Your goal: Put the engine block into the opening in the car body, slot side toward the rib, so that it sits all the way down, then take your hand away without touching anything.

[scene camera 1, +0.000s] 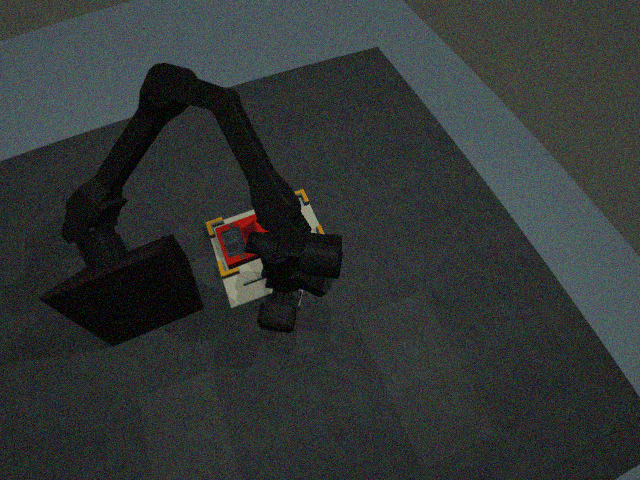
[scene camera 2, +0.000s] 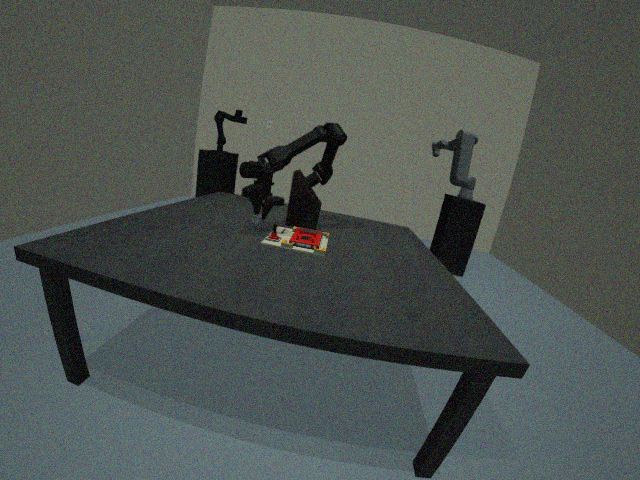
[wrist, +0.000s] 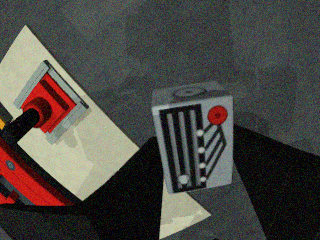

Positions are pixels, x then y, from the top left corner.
Scene:
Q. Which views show my gripper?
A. Scene camera 1, scene camera 2 and the wrist view: all of them.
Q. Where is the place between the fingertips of my gripper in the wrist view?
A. At 194,139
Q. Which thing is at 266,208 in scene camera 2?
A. My gripper.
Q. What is my gripper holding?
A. An engine block.

